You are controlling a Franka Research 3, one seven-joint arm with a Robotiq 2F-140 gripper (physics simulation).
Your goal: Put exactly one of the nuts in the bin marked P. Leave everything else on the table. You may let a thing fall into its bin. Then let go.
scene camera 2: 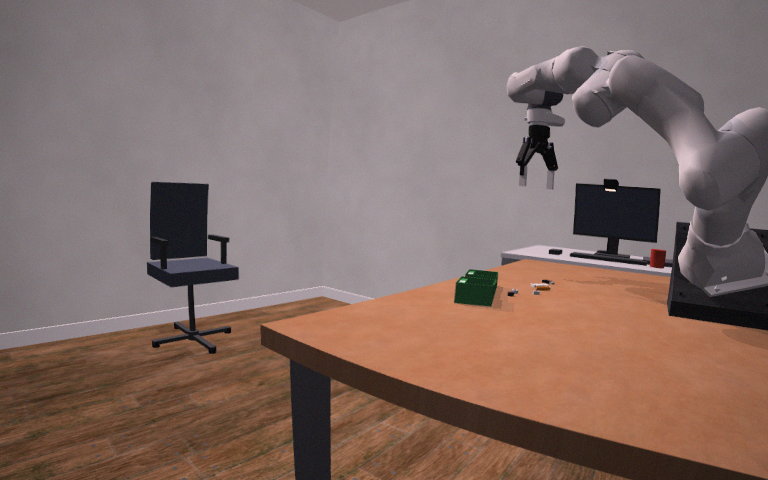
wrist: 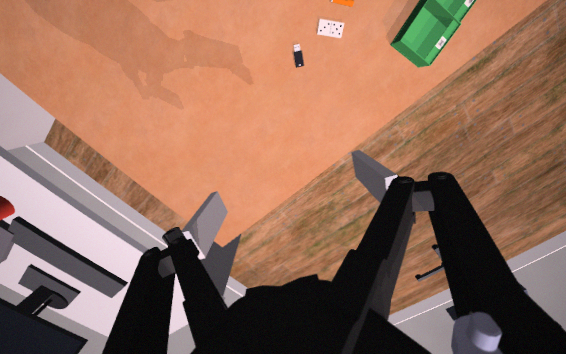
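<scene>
Green bins (scene camera 2: 474, 292) (wrist: 423, 37) stand joined near the table edge, with small white labels too small to read, so I cannot tell which is P. In the scene view, small grey pieces (scene camera 2: 536, 292) (scene camera 2: 514, 290) lie on the table right of the bins; they may be nuts, but are too small to tell. No nut shows in the wrist view. My gripper (scene camera 2: 536, 185) (wrist: 285, 184) is open and empty, high above the table, with its fingers pointing down.
A white domino (wrist: 330, 28), a black USB stick (wrist: 298, 56) (scene camera 2: 547, 281) and an orange object (wrist: 343, 2) (scene camera 2: 542, 288) lie on the table (scene camera 2: 396, 339) (wrist: 270, 110). A small black object (scene camera 2: 510, 294) lies near the bins. A monitor (scene camera 2: 616, 212) and red cup (scene camera 2: 657, 258) stand behind.
</scene>
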